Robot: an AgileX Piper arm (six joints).
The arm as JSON. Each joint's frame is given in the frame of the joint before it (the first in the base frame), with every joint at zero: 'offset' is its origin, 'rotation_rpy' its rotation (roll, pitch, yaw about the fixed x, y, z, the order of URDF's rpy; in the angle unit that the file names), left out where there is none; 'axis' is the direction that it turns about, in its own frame. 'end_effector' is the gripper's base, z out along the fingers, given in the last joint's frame.
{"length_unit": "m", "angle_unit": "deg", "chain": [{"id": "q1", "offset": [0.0, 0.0, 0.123], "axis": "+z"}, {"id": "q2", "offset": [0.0, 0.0, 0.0], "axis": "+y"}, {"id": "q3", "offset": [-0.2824, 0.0, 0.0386], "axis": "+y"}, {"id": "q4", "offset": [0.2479, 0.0, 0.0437], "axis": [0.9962, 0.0, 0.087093]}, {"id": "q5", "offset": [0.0, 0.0, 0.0], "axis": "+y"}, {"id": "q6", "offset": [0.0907, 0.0, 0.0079], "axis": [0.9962, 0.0, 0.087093]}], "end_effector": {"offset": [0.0, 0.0, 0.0], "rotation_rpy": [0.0, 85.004, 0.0]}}
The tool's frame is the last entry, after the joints.
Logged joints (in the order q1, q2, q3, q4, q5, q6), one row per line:
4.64 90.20 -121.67 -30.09 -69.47 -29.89
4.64 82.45 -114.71 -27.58 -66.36 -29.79
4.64 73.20 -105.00 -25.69 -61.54 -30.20
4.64 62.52 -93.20 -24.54 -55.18 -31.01
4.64 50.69 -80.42 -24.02 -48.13 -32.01
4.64 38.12 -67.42 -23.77 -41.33 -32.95
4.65 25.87 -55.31 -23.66 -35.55 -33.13
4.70 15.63 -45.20 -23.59 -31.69 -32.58
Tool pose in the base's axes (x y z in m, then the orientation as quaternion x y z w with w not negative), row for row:
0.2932 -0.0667 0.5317 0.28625 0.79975 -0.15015 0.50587
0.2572 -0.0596 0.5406 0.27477 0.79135 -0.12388 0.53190
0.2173 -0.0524 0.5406 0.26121 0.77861 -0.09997 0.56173
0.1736 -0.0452 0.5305 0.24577 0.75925 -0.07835 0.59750
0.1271 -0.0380 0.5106 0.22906 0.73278 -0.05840 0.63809
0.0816 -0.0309 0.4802 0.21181 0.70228 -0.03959 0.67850
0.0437 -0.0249 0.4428 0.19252 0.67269 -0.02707 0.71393
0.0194 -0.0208 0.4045 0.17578 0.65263 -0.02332 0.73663
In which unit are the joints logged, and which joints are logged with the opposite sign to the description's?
The joints are logged in degrees. Opposite sign: q1, q5, q6.
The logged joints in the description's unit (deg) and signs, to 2 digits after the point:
-4.64 90.20 -121.67 -30.09 69.47 29.89
-4.64 82.45 -114.71 -27.58 66.36 29.79
-4.64 73.20 -105.00 -25.69 61.54 30.20
-4.64 62.52 -93.20 -24.54 55.18 31.01
-4.64 50.69 -80.42 -24.02 48.13 32.01
-4.64 38.12 -67.42 -23.77 41.33 32.95
-4.65 25.87 -55.31 -23.66 35.55 33.13
-4.70 15.63 -45.20 -23.59 31.69 32.58

